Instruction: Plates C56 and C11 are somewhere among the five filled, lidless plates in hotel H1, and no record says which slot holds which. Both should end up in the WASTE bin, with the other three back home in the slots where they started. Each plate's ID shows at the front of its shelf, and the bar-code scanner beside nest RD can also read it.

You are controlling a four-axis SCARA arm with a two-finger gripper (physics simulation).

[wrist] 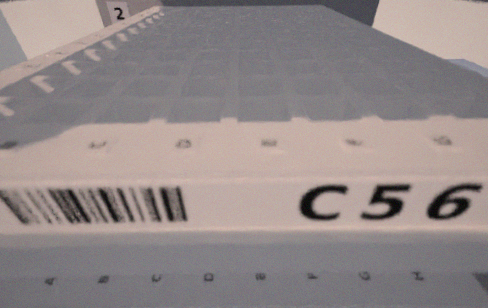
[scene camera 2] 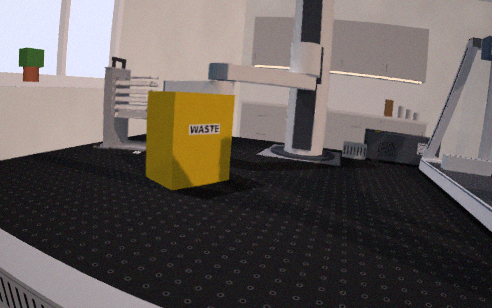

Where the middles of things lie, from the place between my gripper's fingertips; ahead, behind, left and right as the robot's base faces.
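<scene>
Plate C56 (wrist: pixel 162 144): my hand is 2 cm to the right of it and 2 cm below it.
</scene>
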